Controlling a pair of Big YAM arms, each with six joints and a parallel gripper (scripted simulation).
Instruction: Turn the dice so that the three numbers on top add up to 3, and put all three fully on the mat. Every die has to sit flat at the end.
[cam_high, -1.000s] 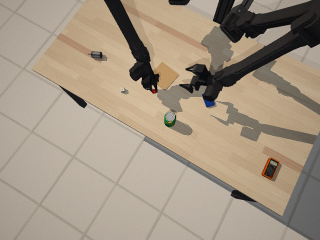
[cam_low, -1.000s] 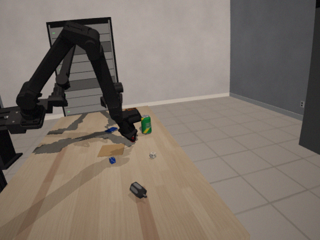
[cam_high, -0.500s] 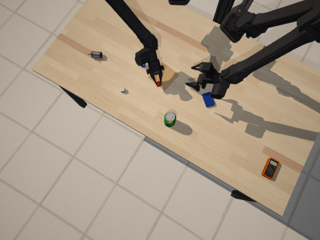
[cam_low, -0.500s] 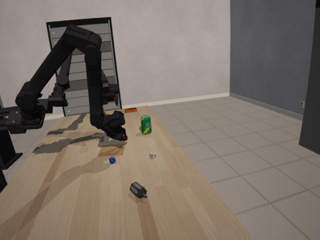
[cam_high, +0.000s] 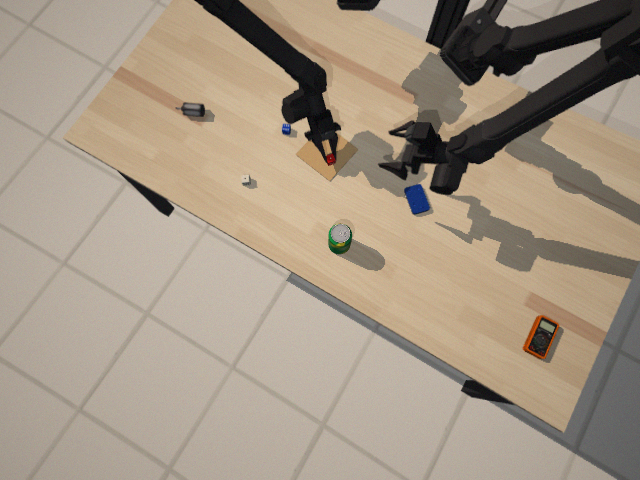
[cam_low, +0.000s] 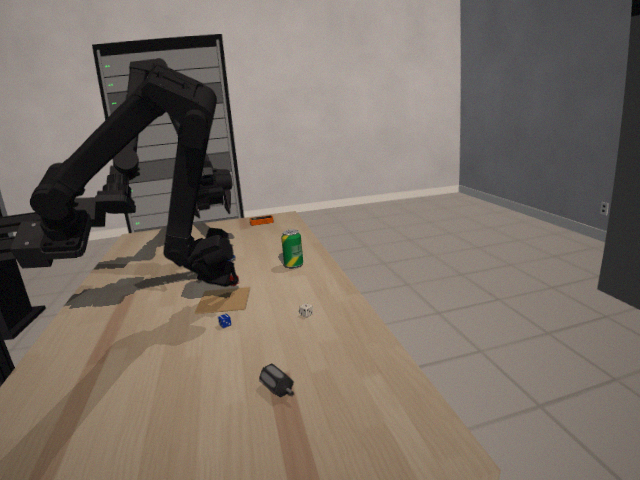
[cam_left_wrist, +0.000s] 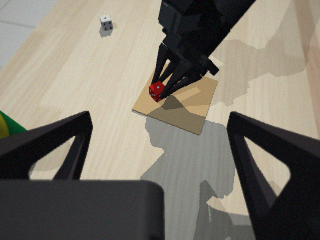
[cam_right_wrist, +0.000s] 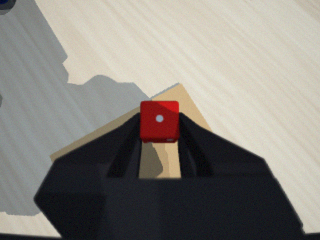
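Note:
My right hand is 30 mm past the tan mat, 30 mm to the left of it and 50 mm above it. Also, from my right hand: blue die (10 mm behind, 180 mm to the right, 30 mm below); then red die (right at my right hand); then white die (200 mm ahead, 170 mm to the right, 30 mm below).

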